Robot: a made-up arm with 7 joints. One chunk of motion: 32 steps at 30 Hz.
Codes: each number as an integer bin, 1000 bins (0 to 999) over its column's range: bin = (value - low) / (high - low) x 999, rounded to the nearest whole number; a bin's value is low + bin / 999 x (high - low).
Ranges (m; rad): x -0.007..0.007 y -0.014..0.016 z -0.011..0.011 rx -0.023..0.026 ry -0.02..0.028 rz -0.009..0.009
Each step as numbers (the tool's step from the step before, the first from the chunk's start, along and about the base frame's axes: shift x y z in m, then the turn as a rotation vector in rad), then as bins.
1 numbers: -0.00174 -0.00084 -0.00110 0.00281 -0.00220 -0.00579
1 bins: 375 438 450 526 370 178
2 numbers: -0.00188 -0.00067 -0.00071 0.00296 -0.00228 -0.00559
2 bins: 365 444 467 529 369 189
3 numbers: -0.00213 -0.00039 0.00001 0.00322 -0.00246 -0.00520
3 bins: 348 453 500 535 365 211
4 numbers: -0.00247 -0.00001 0.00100 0.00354 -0.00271 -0.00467
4 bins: 323 466 545 541 360 240
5 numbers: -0.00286 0.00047 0.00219 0.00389 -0.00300 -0.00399
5 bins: 295 482 599 548 354 278
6 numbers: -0.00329 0.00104 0.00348 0.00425 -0.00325 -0.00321
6 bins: 265 501 658 556 349 321
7 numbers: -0.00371 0.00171 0.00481 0.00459 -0.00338 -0.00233
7 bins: 235 523 718 562 346 370
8 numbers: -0.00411 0.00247 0.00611 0.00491 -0.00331 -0.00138
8 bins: 206 548 777 569 347 423
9 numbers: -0.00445 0.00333 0.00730 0.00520 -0.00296 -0.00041
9 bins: 182 577 831 575 355 477
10 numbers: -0.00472 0.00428 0.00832 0.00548 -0.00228 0.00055
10 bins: 163 609 877 581 369 530
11 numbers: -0.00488 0.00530 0.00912 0.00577 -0.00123 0.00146
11 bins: 151 643 914 587 391 581
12 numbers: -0.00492 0.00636 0.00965 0.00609 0.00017 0.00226
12 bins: 148 678 938 593 420 625
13 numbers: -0.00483 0.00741 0.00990 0.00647 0.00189 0.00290
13 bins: 155 713 949 601 456 660
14 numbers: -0.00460 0.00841 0.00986 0.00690 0.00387 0.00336
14 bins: 171 746 947 610 497 686
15 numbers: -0.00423 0.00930 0.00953 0.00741 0.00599 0.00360
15 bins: 198 776 932 620 541 699
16 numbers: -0.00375 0.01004 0.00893 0.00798 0.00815 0.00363
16 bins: 232 801 905 632 586 701
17 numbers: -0.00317 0.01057 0.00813 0.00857 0.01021 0.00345
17 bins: 273 818 869 644 629 691
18 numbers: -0.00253 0.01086 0.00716 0.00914 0.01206 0.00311
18 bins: 319 828 825 655 667 672
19 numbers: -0.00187 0.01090 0.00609 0.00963 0.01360 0.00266
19 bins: 366 829 776 665 699 647
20 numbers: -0.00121 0.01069 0.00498 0.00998 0.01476 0.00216
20 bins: 413 822 726 672 723 619
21 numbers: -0.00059 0.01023 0.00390 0.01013 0.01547 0.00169
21 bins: 457 807 677 675 738 593
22 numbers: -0.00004 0.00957 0.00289 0.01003 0.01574 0.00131
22 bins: 497 785 631 673 744 572
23 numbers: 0.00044 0.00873 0.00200 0.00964 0.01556 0.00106
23 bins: 531 757 590 665 740 558
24 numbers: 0.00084 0.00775 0.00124 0.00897 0.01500 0.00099
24 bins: 559 724 556 652 728 554
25 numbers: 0.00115 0.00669 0.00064 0.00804 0.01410 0.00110
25 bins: 582 689 529 633 710 561
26 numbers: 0.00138 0.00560 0.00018 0.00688 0.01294 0.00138
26 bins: 598 653 508 609 686 576
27 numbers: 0.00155 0.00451 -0.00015 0.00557 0.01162 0.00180
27 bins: 610 616 493 582 658 599
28 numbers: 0.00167 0.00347 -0.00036 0.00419 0.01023 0.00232
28 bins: 619 582 483 554 629 628
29 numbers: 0.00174 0.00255 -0.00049 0.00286 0.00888 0.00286
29 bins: 624 551 477 527 601 658
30 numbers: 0.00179 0.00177 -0.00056 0.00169 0.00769 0.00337
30 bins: 627 525 474 503 576 687
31 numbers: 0.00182 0.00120 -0.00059 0.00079 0.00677 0.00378
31 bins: 629 506 473 485 557 709
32 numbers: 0.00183 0.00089 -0.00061 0.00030 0.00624 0.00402
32 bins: 630 496 472 475 546 723
